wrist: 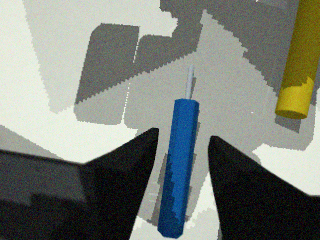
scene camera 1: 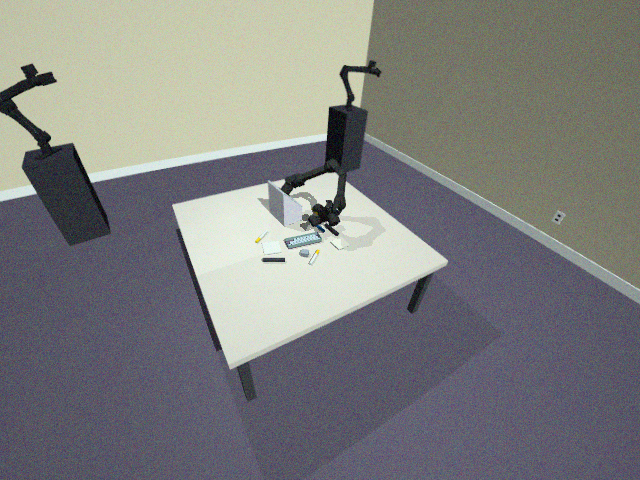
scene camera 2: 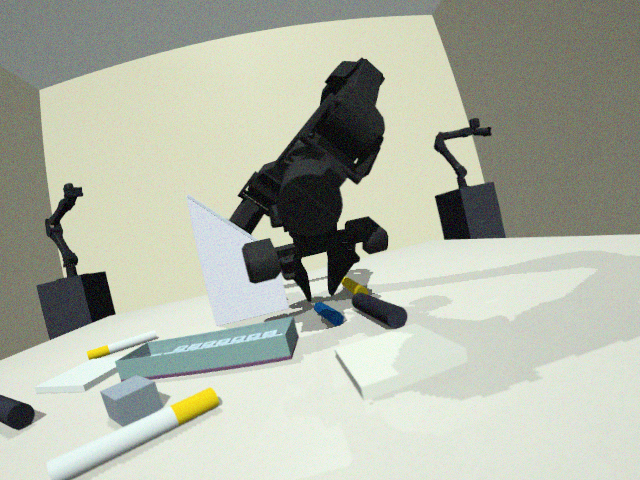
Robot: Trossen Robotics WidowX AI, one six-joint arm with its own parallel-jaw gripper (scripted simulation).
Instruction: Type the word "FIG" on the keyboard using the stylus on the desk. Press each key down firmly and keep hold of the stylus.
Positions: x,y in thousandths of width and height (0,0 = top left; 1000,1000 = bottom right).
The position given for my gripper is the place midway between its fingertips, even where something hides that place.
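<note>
A blue stylus (wrist: 545,840) and a grey cube (scene camera 2: 205,834) are visible. The cube is out of frame in the wrist view. My gripper (scene camera 2: 501,620) is visible as well, including in the wrist view (wrist: 573,577).
</note>
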